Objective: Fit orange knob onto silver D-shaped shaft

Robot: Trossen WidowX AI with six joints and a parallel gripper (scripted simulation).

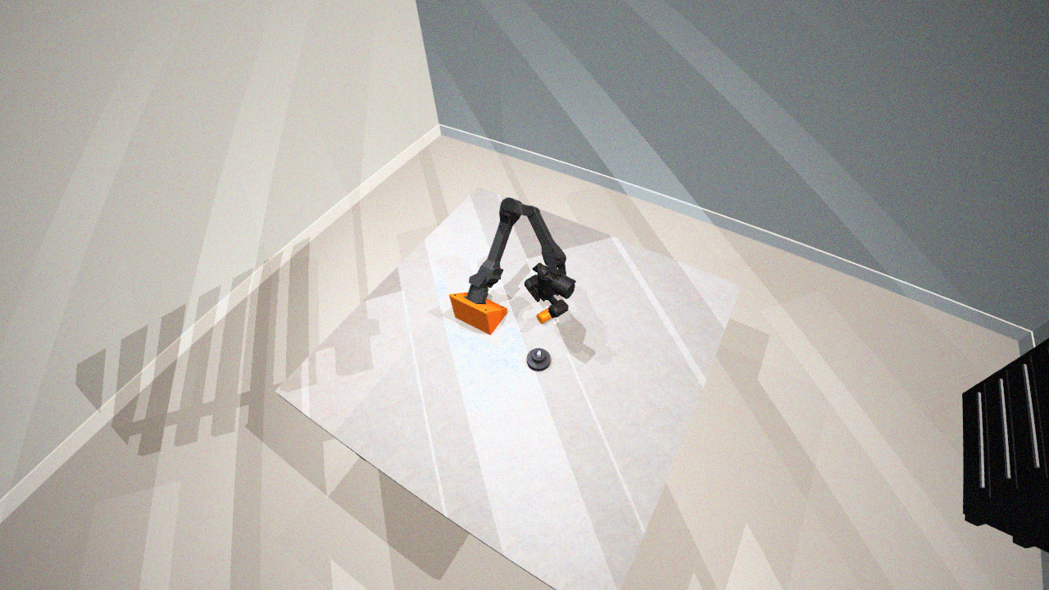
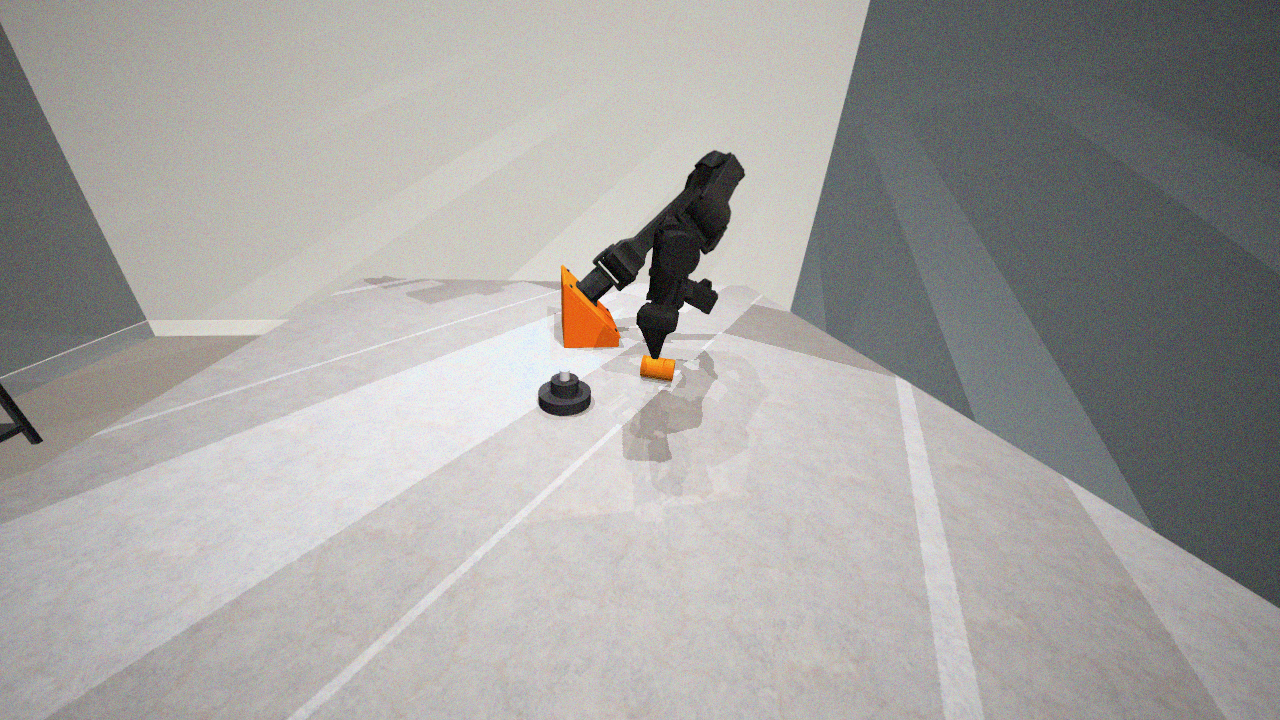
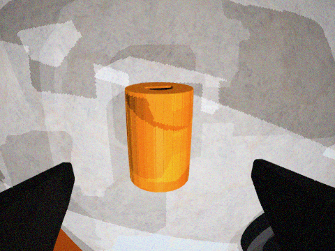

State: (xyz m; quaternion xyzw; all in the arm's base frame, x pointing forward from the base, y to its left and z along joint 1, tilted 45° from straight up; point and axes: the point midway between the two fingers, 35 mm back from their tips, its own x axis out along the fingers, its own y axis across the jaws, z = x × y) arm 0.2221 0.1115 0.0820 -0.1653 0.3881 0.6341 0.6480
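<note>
My gripper tip is 40 mm above the orange knob and 10 mm to the left of it. From my gripper tip the other things lie so: round dark pedestal (160 mm to the right, 90 mm ahead, 30 mm below).
</note>
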